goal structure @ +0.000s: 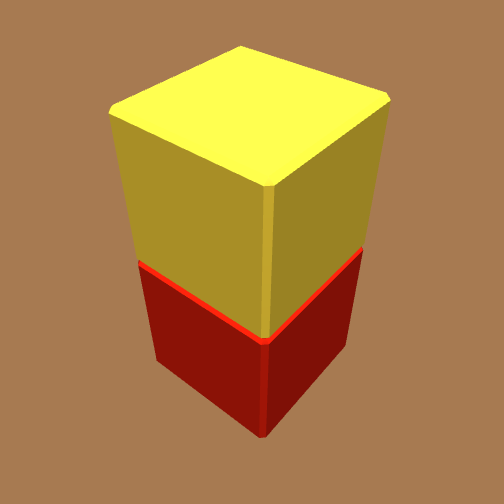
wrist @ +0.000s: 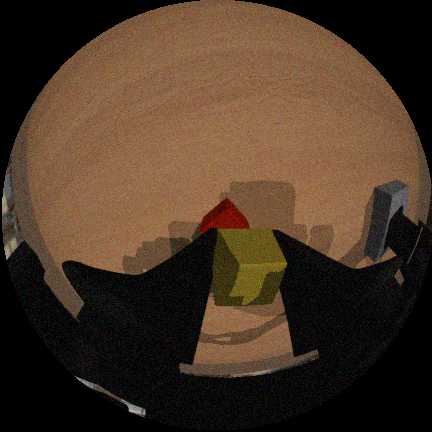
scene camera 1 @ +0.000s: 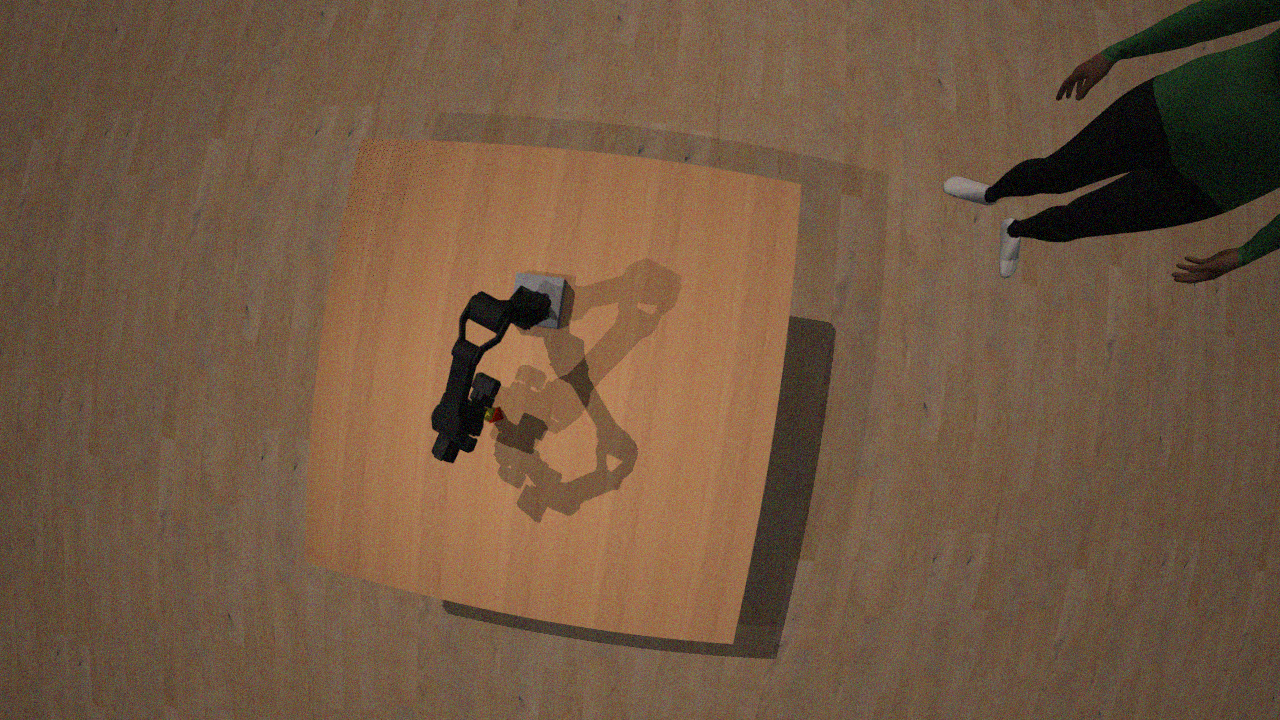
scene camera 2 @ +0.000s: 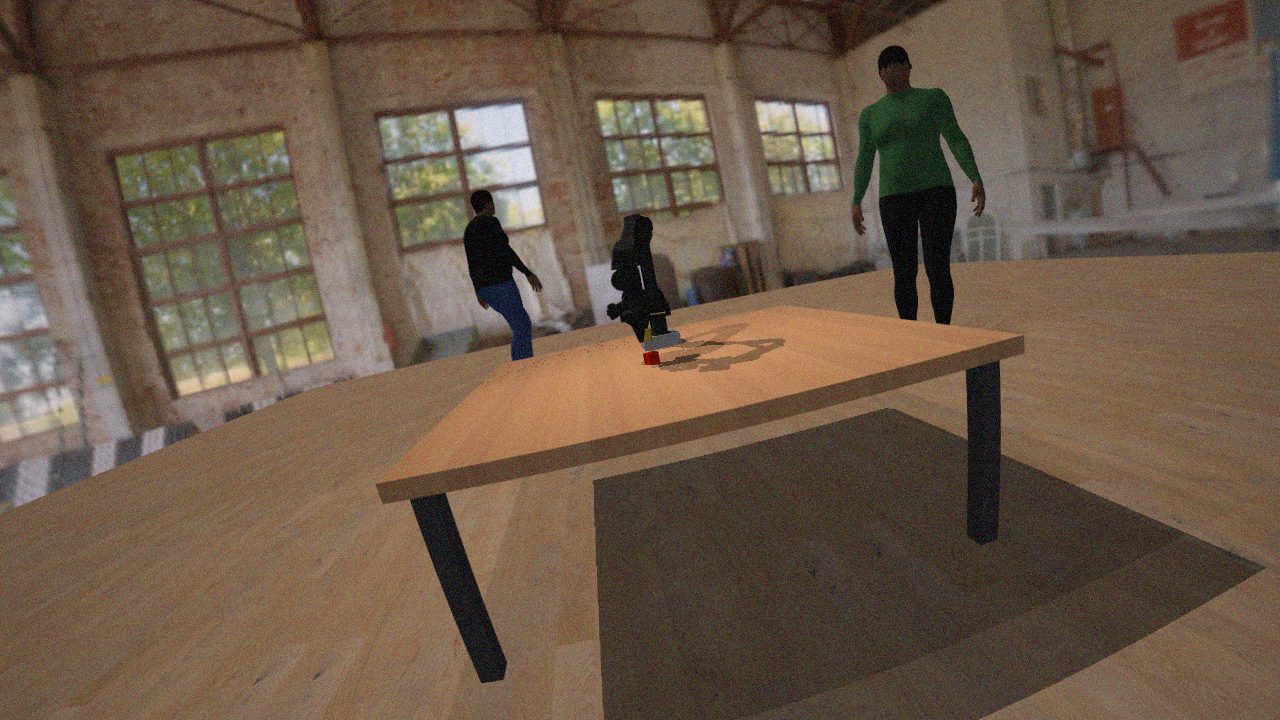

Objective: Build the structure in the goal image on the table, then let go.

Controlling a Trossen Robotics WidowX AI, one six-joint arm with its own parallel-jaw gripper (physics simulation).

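Pixels of known places: gripper, fingertip midpoint: (wrist: pixel 243 235) (scene camera 1: pixel 484 410) (scene camera 2: pixel 642 341); arm's base, link origin: (wrist: pixel 393 226) (scene camera 1: pixel 536 307) (scene camera 2: pixel 660 333).
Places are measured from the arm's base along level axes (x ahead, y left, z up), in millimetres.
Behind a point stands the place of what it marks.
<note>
A yellow cube (scene camera 1: pixel 489 412) @(x 256, y -119, z 56 mm) (scene camera 2: pixel 648 334) @(x 277, y -128, z 43 mm) (wrist: pixel 250 265) @(x 251, y -146, z 56 mm) is held between the two black fingers of my gripper (wrist: pixel 243 235) @(x 252, y -141, z 24 mm). The gripper is shut on it, off the table. A red cube (scene camera 1: pixel 497 414) @(x 266, y -117, z -10 mm) (scene camera 2: pixel 650 358) @(x 288, y -139, z -23 mm) (wrist: pixel 225 218) @(x 263, y -142, z -10 mm) rests on the wooden table (scene camera 1: pixel 662 537) @(x 616, y 288, z -43 mm) (scene camera 2: pixel 537 420) @(x 560, y -492, z -43 mm). In scene camera 2 the yellow cube is above the red cube, with a gap between them. In the wrist view the yellow cube and the fingers hide the red cube's lower part. In scene camera 1 the arm hides most of the gripper.
The arm's grey base block (scene camera 1: pixel 556 291) @(x -36, y 54, z 0 mm) (scene camera 2: pixel 664 340) @(x 45, y -4, z -20 mm) (wrist: pixel 378 220) @(x 41, y -23, z -22 mm) stands on the table behind the cubes as seen from scene camera 2. The arm's shadows cross the table. A person in green (scene camera 1: pixel 1217 116) (scene camera 2: pixel 913 143) and a person in black (scene camera 2: pixel 487 250) stand beyond the table.
</note>
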